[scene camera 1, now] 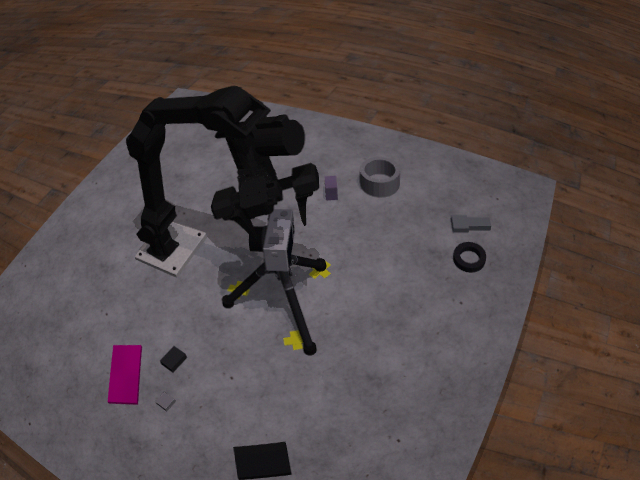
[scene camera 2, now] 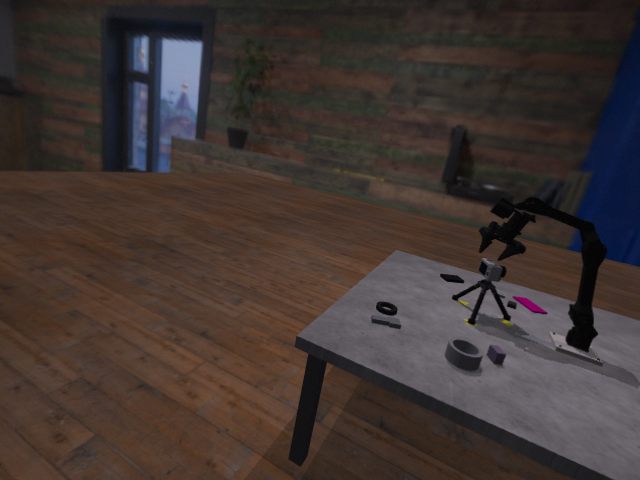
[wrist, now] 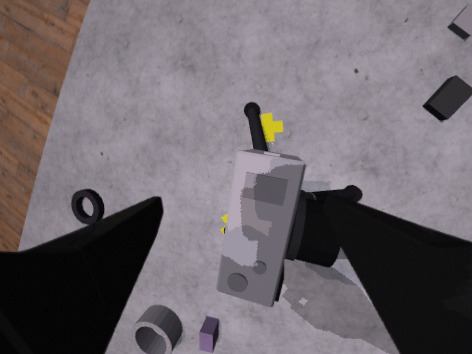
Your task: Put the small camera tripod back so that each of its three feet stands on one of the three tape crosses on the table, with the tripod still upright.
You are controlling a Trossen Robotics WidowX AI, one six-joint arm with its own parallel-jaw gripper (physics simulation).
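Seen in the pictures: gripper, fingertip midpoint: (scene camera 1: pixel 280 231) (scene camera 2: pixel 488 256) (wrist: pixel 244 203); arm's base at its link origin: (scene camera 1: pixel 162 248) (scene camera 2: pixel 576 345).
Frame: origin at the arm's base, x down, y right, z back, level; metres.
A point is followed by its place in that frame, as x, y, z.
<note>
The black tripod (scene camera 1: pixel 298 312) @(-0.062, 0.015, -0.415) (scene camera 2: pixel 478 305) @(-0.054, -0.115, -0.347) stands upright with a grey camera (scene camera 1: pixel 277 246) @(-0.218, 0.004, -0.379) (scene camera 2: pixel 492 270) @(-0.200, -0.086, -0.341) (wrist: pixel 260 225) @(-0.217, -0.026, -0.355) on top. In scene camera 1, its front foot (scene camera 1: pixel 309 348) @(-0.003, 0.044, -0.455) is right of the front yellow cross (scene camera 1: pixel 292 339) @(0.012, 0.036, -0.407), and its left foot (scene camera 1: pixel 227 301) @(-0.006, 0.039, -0.244) is below-left of the left cross (scene camera 1: pixel 238 288) @(-0.046, 0.021, -0.268). Its right foot (scene camera 1: pixel 321 264) @(-0.009, -0.148, -0.358) overlaps the upper edge of the right cross (scene camera 1: pixel 322 271) @(0.009, -0.147, -0.361). My gripper (scene camera 1: pixel 279 226) @(-0.234, -0.016, -0.372) (scene camera 2: pixel 491 255) @(-0.234, -0.016, -0.372) (wrist: pixel 244 203) @(-0.234, -0.016, -0.372) is open and empty, above the camera. In the wrist view, the camera partly hides one cross (wrist: pixel 224 218) @(0.013, -0.148, -0.373), and the third is hidden.
A grey ring (scene camera 1: pixel 379 184) @(-0.029, -0.415, -0.351) and purple block (scene camera 1: pixel 330 188) @(-0.025, -0.347, -0.255) lie behind the tripod. A black ring (scene camera 1: pixel 456 263) @(0.005, -0.310, -0.612) and grey piece (scene camera 1: pixel 469 224) @(-0.002, -0.433, -0.592) lie right. A magenta slab (scene camera 1: pixel 125 374) @(0.005, 0.323, -0.165), dark block (scene camera 1: pixel 173 358) @(-0.002, 0.224, -0.235) and small grey piece (scene camera 1: pixel 165 401) @(0.001, 0.318, -0.287) lie front left; a black slab (scene camera 1: pixel 262 459) @(-0.001, 0.308, -0.525) lies in front.
</note>
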